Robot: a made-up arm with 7 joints. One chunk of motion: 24 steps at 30 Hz.
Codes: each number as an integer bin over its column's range. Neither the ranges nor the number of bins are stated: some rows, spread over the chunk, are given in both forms.
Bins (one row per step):
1: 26 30 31 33 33 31 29
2: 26 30 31 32 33 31 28
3: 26 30 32 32 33 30 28
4: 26 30 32 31 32 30 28
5: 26 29 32 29 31 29 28
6: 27 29 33 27 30 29 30
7: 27 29 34 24 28 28 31
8: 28 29 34 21 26 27 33
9: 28 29 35 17 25 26 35
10: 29 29 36 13 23 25 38
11: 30 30 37 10 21 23 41
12: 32 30 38 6 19 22 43
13: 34 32 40 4 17 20 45
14: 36 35 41 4 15 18 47
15: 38 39 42 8 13 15 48
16: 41 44 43 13 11 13 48
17: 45 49 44 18 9 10 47
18: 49 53 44 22 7 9 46
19: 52 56 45 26 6 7 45
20: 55 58 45 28 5 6 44
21: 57 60 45 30 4 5 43
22: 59 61 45 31 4 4 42
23: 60 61 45 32 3 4 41
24: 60 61 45 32 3 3 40
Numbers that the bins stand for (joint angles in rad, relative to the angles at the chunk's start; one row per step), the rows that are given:
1: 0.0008 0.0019 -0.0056 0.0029 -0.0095 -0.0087 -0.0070
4: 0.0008 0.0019 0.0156 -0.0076 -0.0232 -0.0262 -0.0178
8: 0.0078 -0.0068 0.0578 -0.0600 -0.1051 -0.0786 0.0362
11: 0.0148 0.0019 0.1211 -0.1176 -0.1733 -0.1484 0.1225
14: 0.0357 0.0456 0.2056 -0.1490 -0.2552 -0.2357 0.1873
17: 0.0671 0.1678 0.2689 -0.0757 -0.3371 -0.3754 0.1873
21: 0.1090 0.2638 0.2900 -0.0129 -0.4054 -0.4627 0.1441
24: 0.1195 0.2725 0.2900 -0.0024 -0.4190 -0.4976 0.1117
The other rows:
2: 0.0008 0.0019 -0.0056 -0.0024 -0.0095 -0.0087 -0.0178
3: 0.0008 0.0019 0.0156 -0.0024 -0.0095 -0.0262 -0.0178
5: 0.0008 -0.0068 0.0156 -0.0181 -0.0368 -0.0437 -0.0178
6: 0.0043 -0.0068 0.0367 -0.0286 -0.0505 -0.0437 0.0038
7: 0.0043 -0.0068 0.0578 -0.0443 -0.0778 -0.0611 0.0146
9: 0.0078 -0.0068 0.0789 -0.0810 -0.1187 -0.0960 0.0578
10: 0.0113 -0.0068 0.1000 -0.1019 -0.1460 -0.1135 0.0902
12: 0.0217 0.0019 0.1422 -0.1386 -0.2006 -0.1659 0.1441
13: 0.0287 0.0194 0.1844 -0.1490 -0.2279 -0.2008 0.1657
15: 0.0427 0.0805 0.2267 -0.1281 -0.2825 -0.2881 0.1981
16: 0.0532 0.1241 0.2478 -0.1019 -0.3098 -0.3230 0.1981
18: 0.0811 0.2027 0.2689 -0.0548 -0.3644 -0.3929 0.1765
19: 0.0916 0.2289 0.2900 -0.0338 -0.3781 -0.4278 0.1657
20: 0.1021 0.2463 0.2900 -0.0233 -0.3917 -0.4452 0.1549
22: 0.1160 0.2725 0.2900 -0.0076 -0.4054 -0.4802 0.1333
23: 0.1195 0.2725 0.2900 -0.0024 -0.4190 -0.4802 0.1225

